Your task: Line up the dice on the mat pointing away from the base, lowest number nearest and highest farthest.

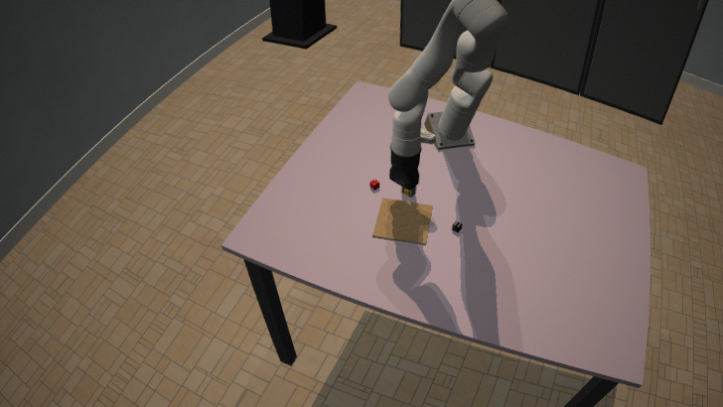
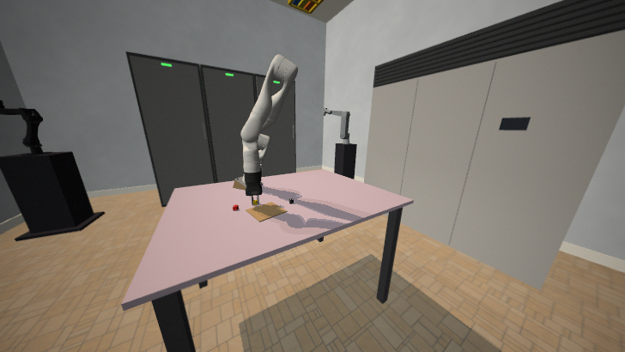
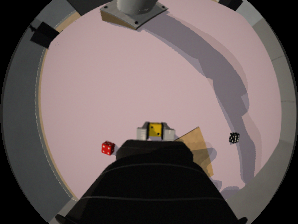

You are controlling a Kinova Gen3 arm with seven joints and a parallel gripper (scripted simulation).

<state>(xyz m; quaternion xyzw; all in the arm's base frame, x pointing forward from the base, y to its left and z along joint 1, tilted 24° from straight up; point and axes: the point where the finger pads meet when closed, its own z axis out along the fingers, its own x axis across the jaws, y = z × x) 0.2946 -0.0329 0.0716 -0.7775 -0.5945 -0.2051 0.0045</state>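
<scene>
The square mat is 100 mm ahead of my hand, 30 mm to the left of it and 20 mm below it. Also, from my hand: yellow die 10 mm below; then black die 60 mm ahead, 170 mm to the left, 10 mm below; then red die 20 mm ahead, 90 mm to the right, 10 mm below.
</scene>
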